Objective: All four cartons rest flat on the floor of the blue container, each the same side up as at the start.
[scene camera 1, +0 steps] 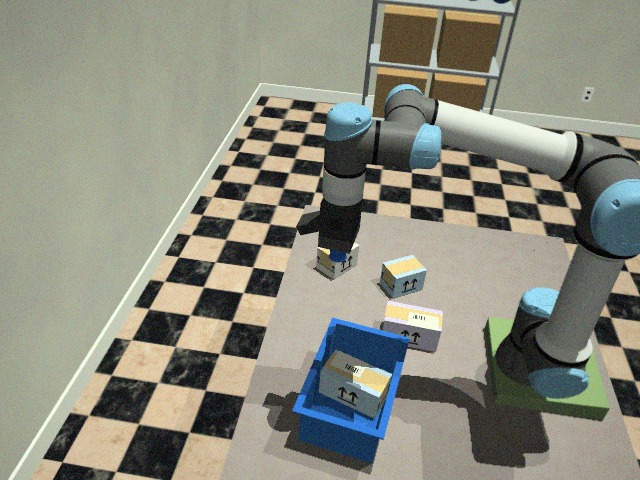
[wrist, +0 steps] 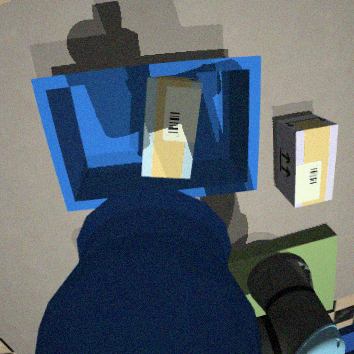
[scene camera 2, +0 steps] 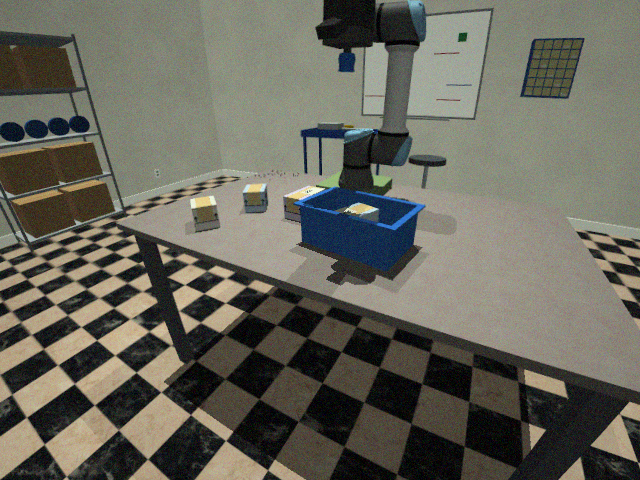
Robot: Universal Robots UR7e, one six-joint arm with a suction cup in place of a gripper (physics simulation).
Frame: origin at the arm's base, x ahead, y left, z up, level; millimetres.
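Seen in the pictures: hand at its tool point: (scene camera 1: 337,256) (wrist: 154,256) (scene camera 2: 346,71); arm's base at its link origin: (scene camera 1: 525,362) (wrist: 277,277) (scene camera 2: 355,184).
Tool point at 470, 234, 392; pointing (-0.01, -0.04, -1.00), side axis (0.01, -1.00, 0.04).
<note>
Pixels of each thing's middle, then the offset from my tool point to it, as dx, dy, dz. Level surfaces: height alone.
- large pale-blue carton at the middle of its body: (wrist: 168,124) (scene camera 1: 354,383) (scene camera 2: 350,224) -68, -17, -383
- blue container at the middle of its body: (wrist: 154,127) (scene camera 1: 352,388) (scene camera 2: 357,224) -68, +6, -374
- lilac carton at the middle of its body: (wrist: 304,159) (scene camera 1: 411,326) (scene camera 2: 305,202) -168, -268, -395
- small light-blue carton at the middle of its body: (scene camera 1: 402,276) (scene camera 2: 256,197) -109, -468, -395
- white carton at the middle of its body: (scene camera 1: 337,256) (scene camera 2: 205,212) +102, -492, -395
- grey table at its surface level: dz -434
A large pale-blue carton (scene camera 1: 330,390) (wrist: 167,130) stands inside the blue container (scene camera 1: 336,439) (scene camera 2: 351,240) (wrist: 253,125), arrows up; its top also shows in scene view 2 (scene camera 2: 364,209). Its underside is hidden. A lilac carton (scene camera 1: 413,330) (scene camera 2: 294,208) (wrist: 312,167) stands upright beside the container. A small light-blue carton (scene camera 1: 405,277) (scene camera 2: 255,197) stands farther back. A white carton (scene camera 1: 348,261) (scene camera 2: 205,212) stands near the table's edge, partly covered by the tool in scene view 1. My suction cup (scene camera 1: 338,255) (scene camera 2: 346,63) (wrist: 152,220) is off and bare, high above the table.
The green base plate (scene camera 1: 498,335) (scene camera 2: 382,183) (wrist: 322,265) with the arm's base is on the grey table (scene camera 1: 480,279) (scene camera 2: 491,268), right of the container in scene view 1. A shelf rack (scene camera 1: 434,68) (scene camera 2: 98,124) with brown boxes stands beyond the table.
</note>
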